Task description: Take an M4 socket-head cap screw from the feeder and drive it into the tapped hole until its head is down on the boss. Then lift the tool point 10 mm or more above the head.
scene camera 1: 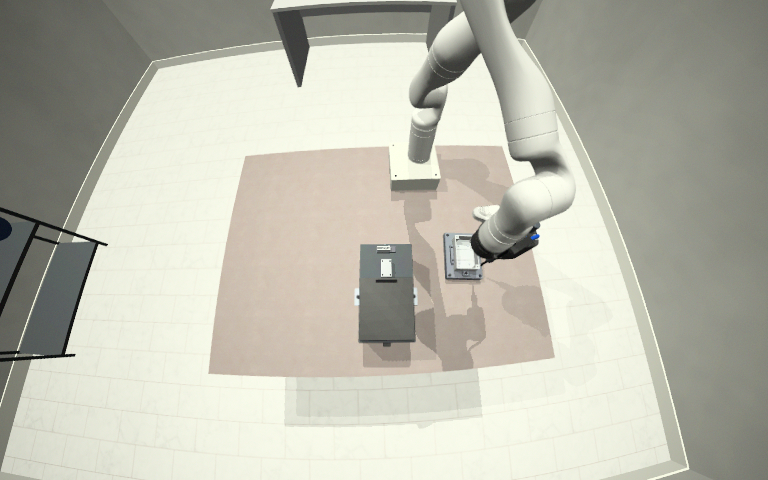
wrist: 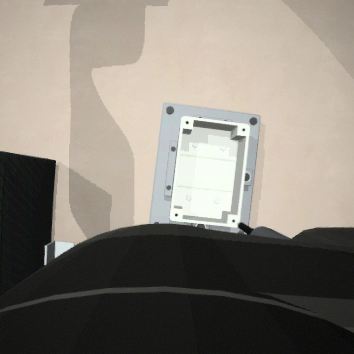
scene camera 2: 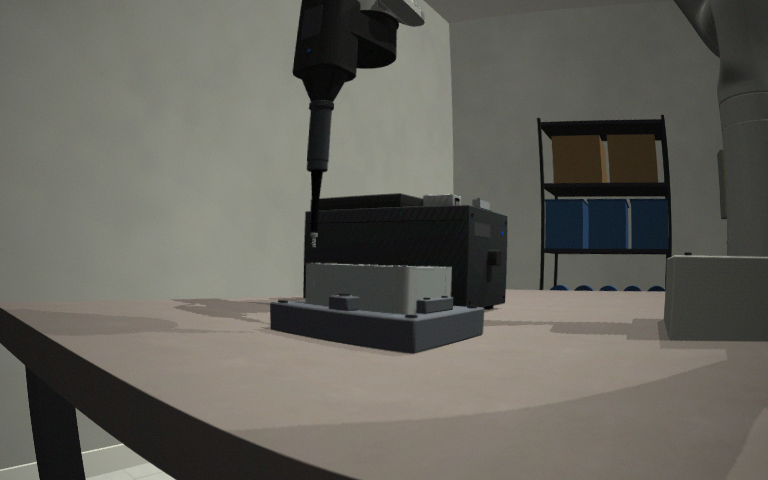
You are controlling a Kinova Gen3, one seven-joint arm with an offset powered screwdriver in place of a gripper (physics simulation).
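My screwdriver [scene camera 2: 314,233] [wrist: 244,228] points down with a small silver screw [scene camera 2: 313,241] at its bit tip, roughly upright. In scene camera 2 the screw hangs a little above the near-left top edge of the open pale housing [scene camera 1: 467,254] [scene camera 2: 356,285] [wrist: 207,170], with a gap between them. In the wrist view the bit tip shows just beside the housing's lower-right corner boss [wrist: 233,220], whose small hole is visible; the screw is hidden there. The feeder [scene camera 1: 386,311] [scene camera 2: 390,240] [wrist: 25,220] is a dark box to the left of the housing in scene camera 1.
The housing sits on a blue-grey fixture plate [scene camera 1: 449,272] [scene camera 2: 351,331] [wrist: 160,175] with low clamp blocks and bolts. The arm's pale base block [scene camera 1: 414,183] [scene camera 2: 716,300] stands on the table behind. A shelf rack [scene camera 2: 603,189] with boxes stands by the wall.
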